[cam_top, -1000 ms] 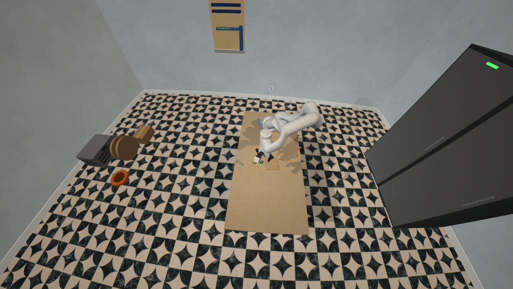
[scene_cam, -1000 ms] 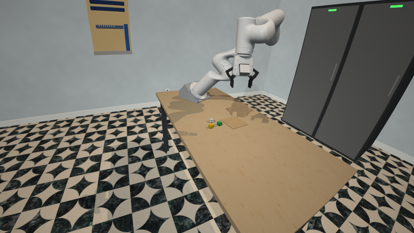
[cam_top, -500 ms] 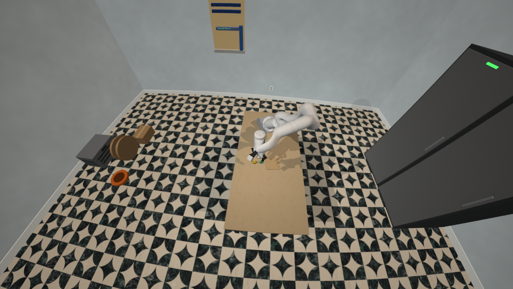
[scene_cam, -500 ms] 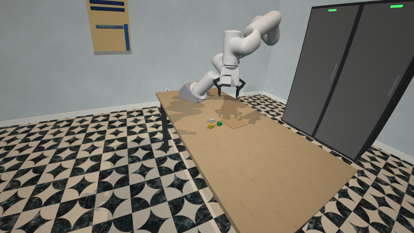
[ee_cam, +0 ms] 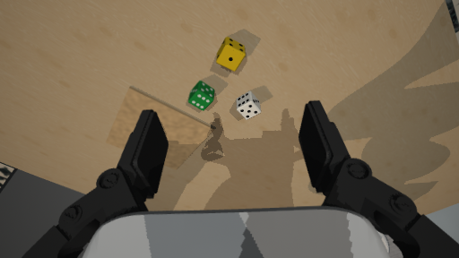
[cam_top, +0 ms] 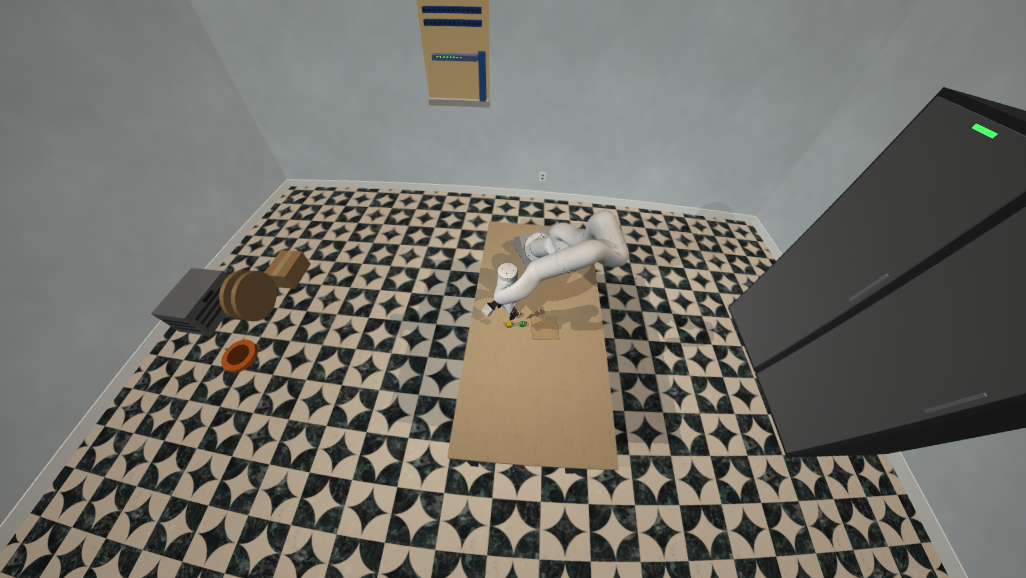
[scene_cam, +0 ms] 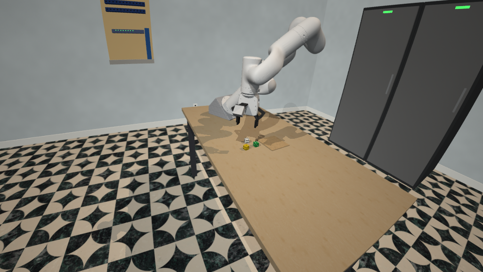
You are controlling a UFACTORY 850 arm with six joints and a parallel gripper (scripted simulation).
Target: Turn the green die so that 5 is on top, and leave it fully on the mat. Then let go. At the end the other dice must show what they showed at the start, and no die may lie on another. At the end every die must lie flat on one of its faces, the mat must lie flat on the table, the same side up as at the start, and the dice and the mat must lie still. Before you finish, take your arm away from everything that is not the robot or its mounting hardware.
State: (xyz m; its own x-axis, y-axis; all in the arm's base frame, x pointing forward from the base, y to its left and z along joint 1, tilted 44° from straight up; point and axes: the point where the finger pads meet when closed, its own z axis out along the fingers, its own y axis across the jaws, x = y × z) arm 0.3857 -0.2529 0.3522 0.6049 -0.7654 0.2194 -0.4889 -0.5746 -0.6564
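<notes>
The yellow die lies 150 mm below my hand, 20 mm to the left of it and 20 mm behind it. The rest, counted from my hand: white die (150 mm below, 90 mm behind, 50 mm to the left); green die (150 mm below, 80 mm to the left, 40 mm behind); tan mat (210 mm to the left, 160 mm below, 40 mm behind).
</notes>
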